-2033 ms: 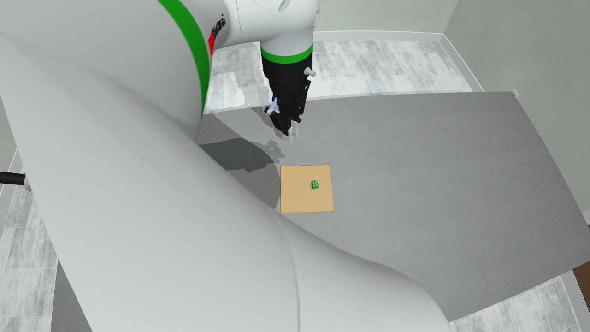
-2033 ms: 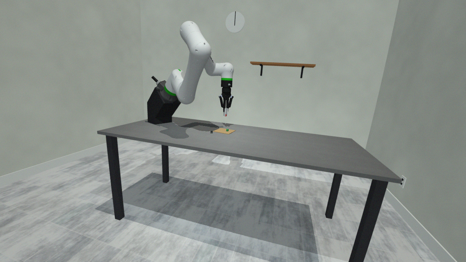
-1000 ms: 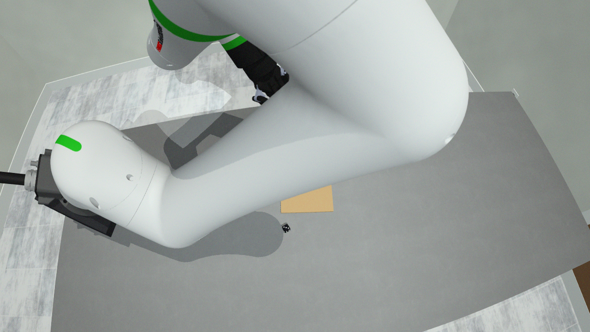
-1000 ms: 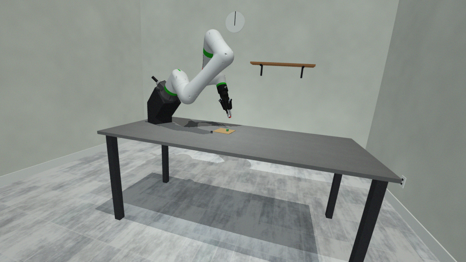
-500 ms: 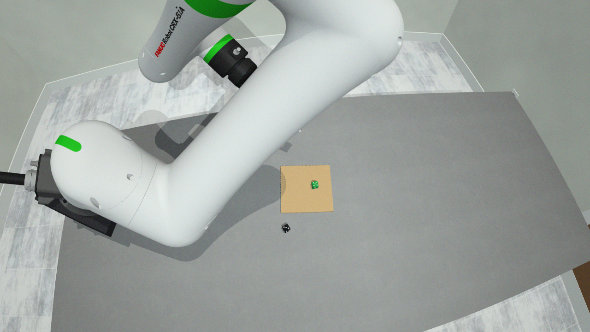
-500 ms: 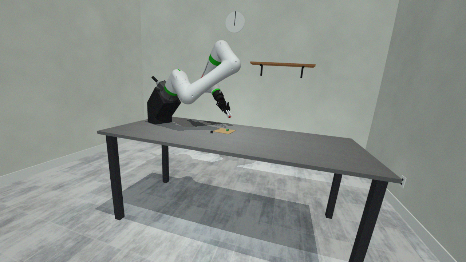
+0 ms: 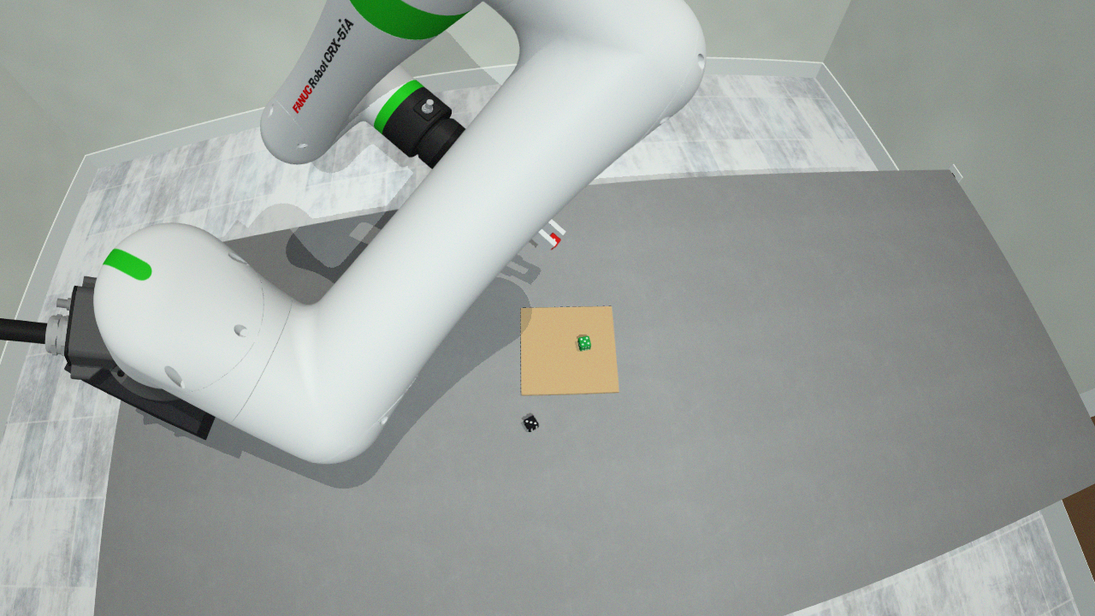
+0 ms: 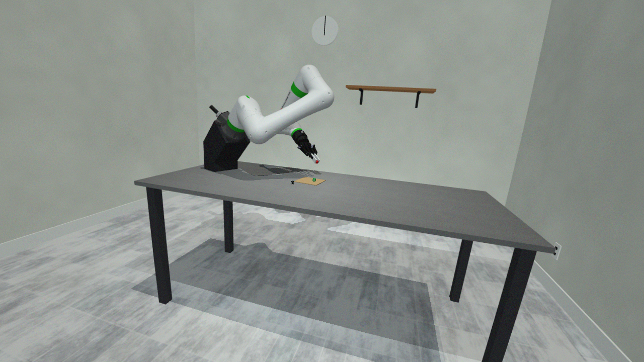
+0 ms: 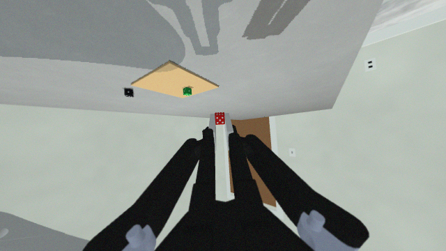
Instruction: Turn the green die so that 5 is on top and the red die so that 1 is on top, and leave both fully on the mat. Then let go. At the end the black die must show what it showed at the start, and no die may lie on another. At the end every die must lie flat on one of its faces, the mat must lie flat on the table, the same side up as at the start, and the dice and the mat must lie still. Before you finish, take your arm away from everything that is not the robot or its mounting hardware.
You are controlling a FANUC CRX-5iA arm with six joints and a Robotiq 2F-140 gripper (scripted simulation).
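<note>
Right now my hand is 150 mm to the left of the tan mat and 110 mm above it. From my hand the other things lie so: red die (20 mm to the right, 20 mm below, 10 mm ahead); then green die (150 mm to the right, 100 mm below, 30 mm ahead); then black die (240 mm to the right, 110 mm below, 80 mm behind).
</note>
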